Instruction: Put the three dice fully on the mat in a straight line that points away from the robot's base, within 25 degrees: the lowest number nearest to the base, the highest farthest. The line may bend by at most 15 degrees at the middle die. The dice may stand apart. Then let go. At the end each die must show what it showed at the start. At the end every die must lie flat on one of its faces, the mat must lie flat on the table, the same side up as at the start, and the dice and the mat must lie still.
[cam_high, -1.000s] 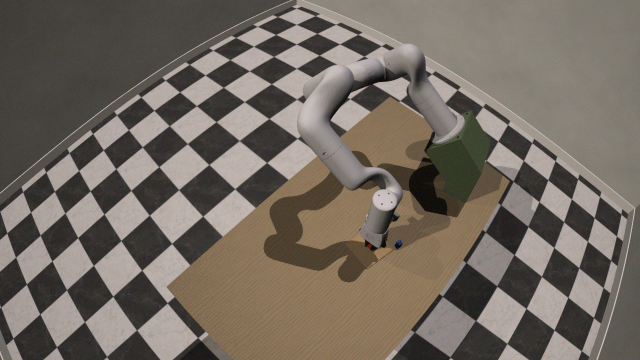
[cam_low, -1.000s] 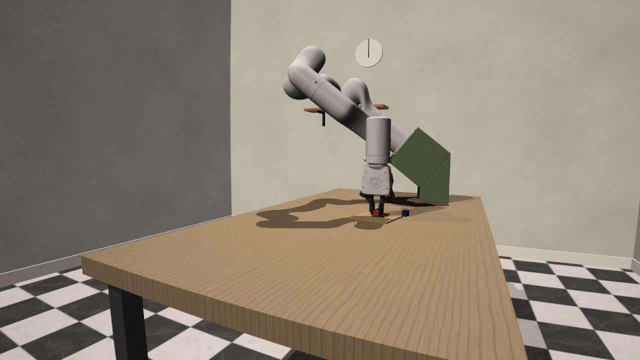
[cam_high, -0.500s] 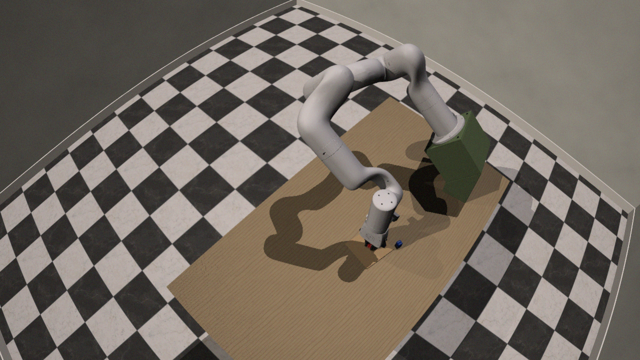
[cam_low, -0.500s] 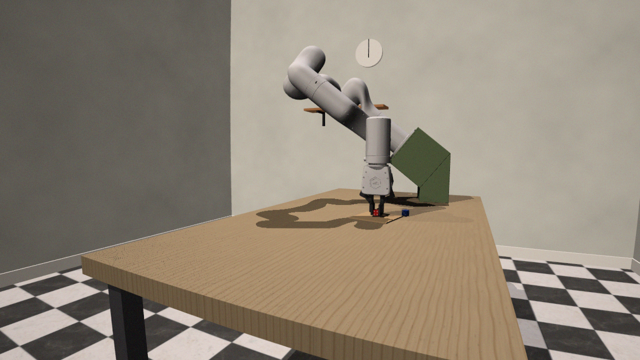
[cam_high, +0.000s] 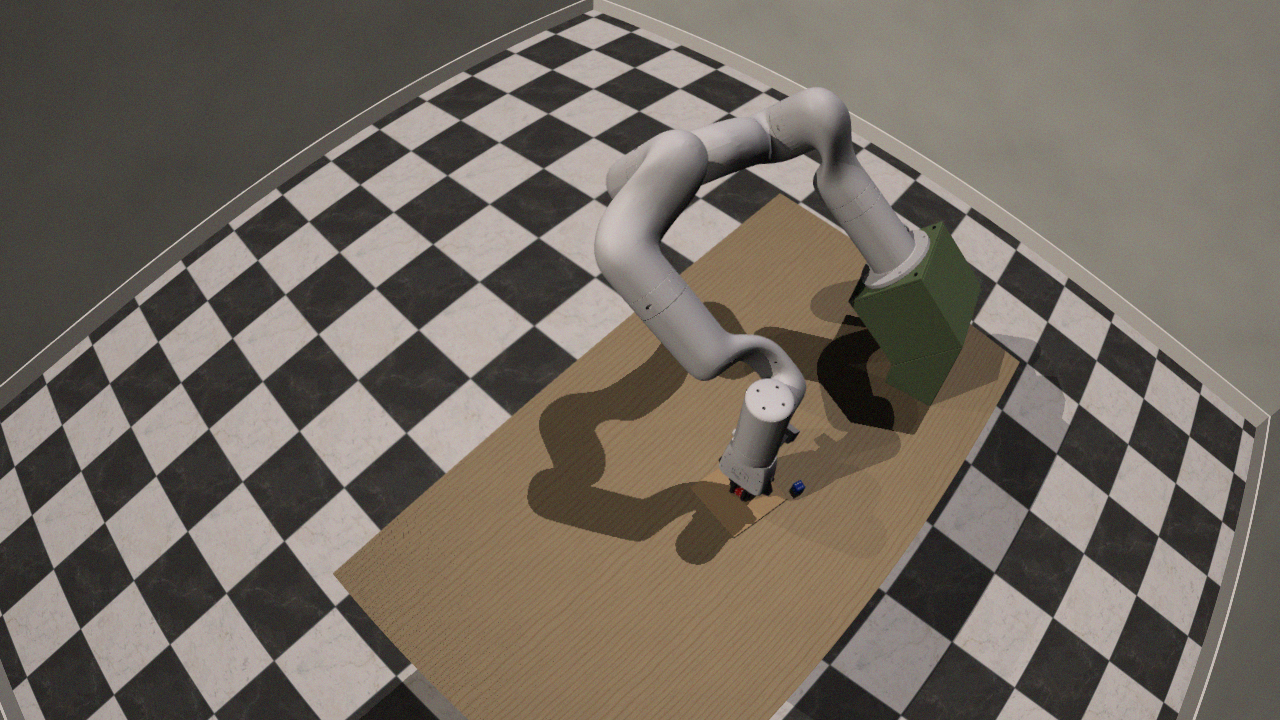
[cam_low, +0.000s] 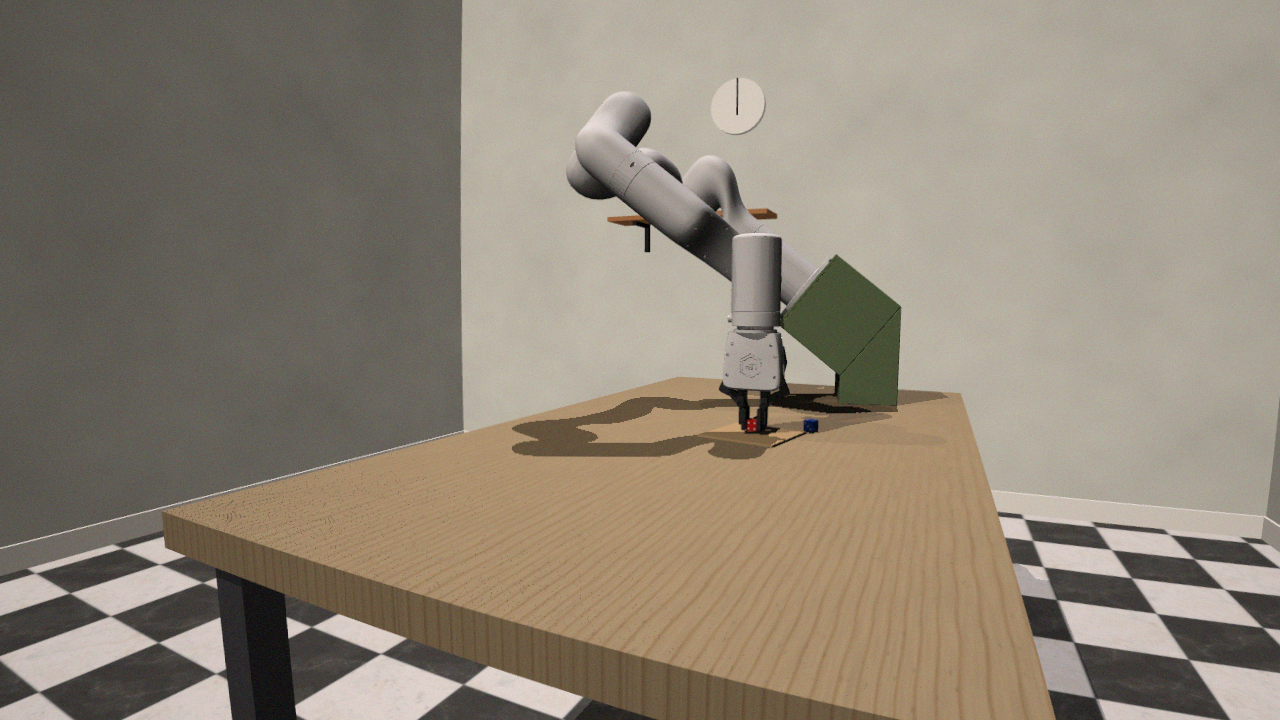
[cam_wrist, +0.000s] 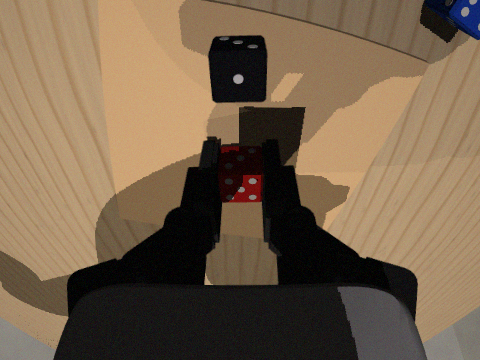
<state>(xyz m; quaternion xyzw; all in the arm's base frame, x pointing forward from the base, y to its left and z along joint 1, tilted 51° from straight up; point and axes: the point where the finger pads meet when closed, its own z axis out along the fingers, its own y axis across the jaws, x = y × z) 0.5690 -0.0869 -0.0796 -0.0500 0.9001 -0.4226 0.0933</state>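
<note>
Now: hand 10 mm above the red die. Round my hand: tan mat: 30 mm below; then black die: 50 mm behind, 20 mm below; then blue die: 80 mm behind, 90 mm to the left, 20 mm below.
</note>
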